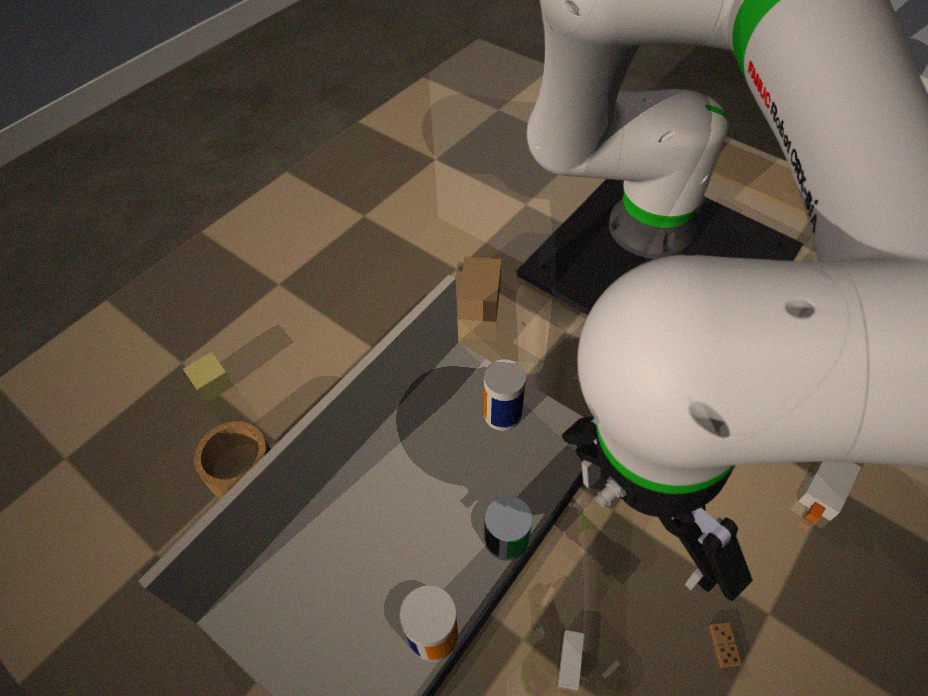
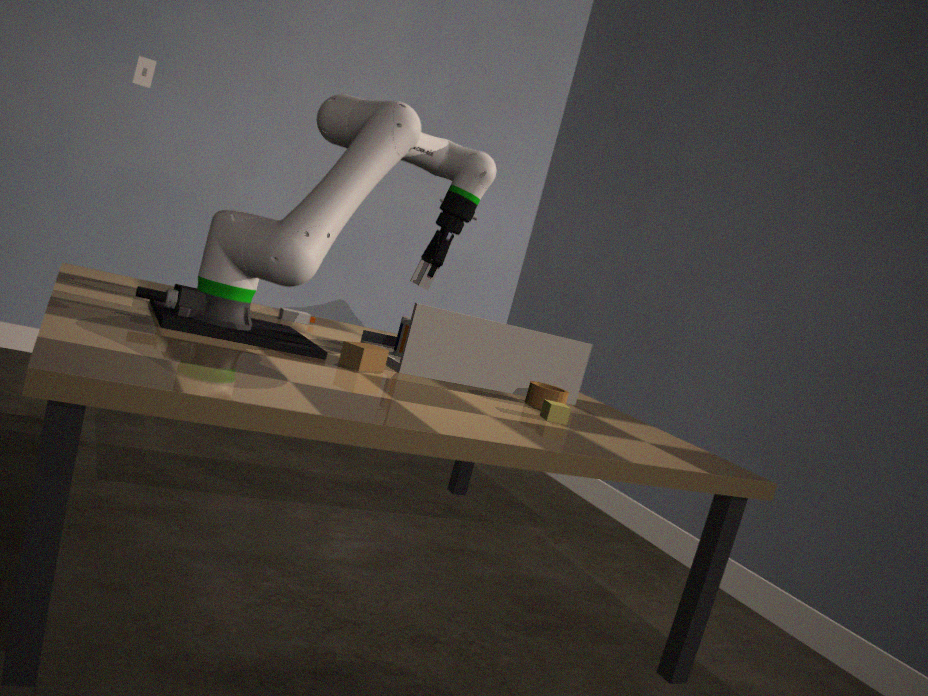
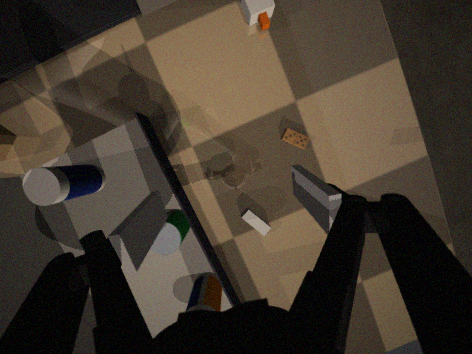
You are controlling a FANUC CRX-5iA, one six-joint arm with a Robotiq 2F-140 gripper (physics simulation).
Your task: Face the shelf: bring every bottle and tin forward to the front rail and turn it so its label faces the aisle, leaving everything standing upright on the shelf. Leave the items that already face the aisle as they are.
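Frame: origin at the arm's base, x ahead, y left, z up, level; metres.
Seen in the pictures: gripper, fingertip midpoint: (image 1: 645,524) (image 2: 418,285) (image 3: 227,192); arm's base, origin of the base link: (image 1: 651,227) (image 2: 217,321).
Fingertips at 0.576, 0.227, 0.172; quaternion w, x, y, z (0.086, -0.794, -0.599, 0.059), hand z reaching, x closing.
Note:
Offsets run from my fingertips to a thing's top centre, as dx, dy, dz. "*": to the spot under its first point.
The shelf (image 1: 337,524) has a tall back panel @[* +0.031, -0.368, -0.108] (image 1: 359,419) (image 2: 494,348) and a dark front rail @[+0.087, -0.103, -0.142] (image 1: 490,605) (image 3: 186,205). A white-capped blue bottle @[* -0.089, -0.222, -0.118] (image 1: 503,412) (image 3: 82,181) stands upright at the far end, set back from the rail; its orange part is turned toward the back panel. A green tin @[+0.037, -0.134, -0.098] (image 1: 507,528) (image 3: 177,225) stands upright near the rail, green toward it. A second white-capped bottle @[+0.181, -0.141, -0.069] (image 1: 429,625) (image 3: 212,292) stands upright near the rail, orange toward it. My gripper (image 1: 642,528) (image 2: 422,273) (image 3: 227,192) is open and empty, above the shelf's front side.
A wooden block @[-0.283, -0.391, -0.139] (image 1: 479,288) (image 2: 363,357) lies beyond the shelf's far end. A wooden bowl @[+0.157, -0.493, -0.139] (image 1: 206,475) (image 2: 545,393) and yellow cube @[+0.083, -0.632, -0.151] (image 1: 206,370) (image 2: 555,411) are behind the back panel. In front lie a white block @[+0.111, +0.003, -0.177] (image 1: 571,659) (image 3: 256,222), a domino @[-0.005, +0.144, -0.181] (image 1: 724,644) (image 3: 295,138) and a white-and-orange object @[-0.258, +0.181, -0.161] (image 1: 830,486) (image 3: 257,10).

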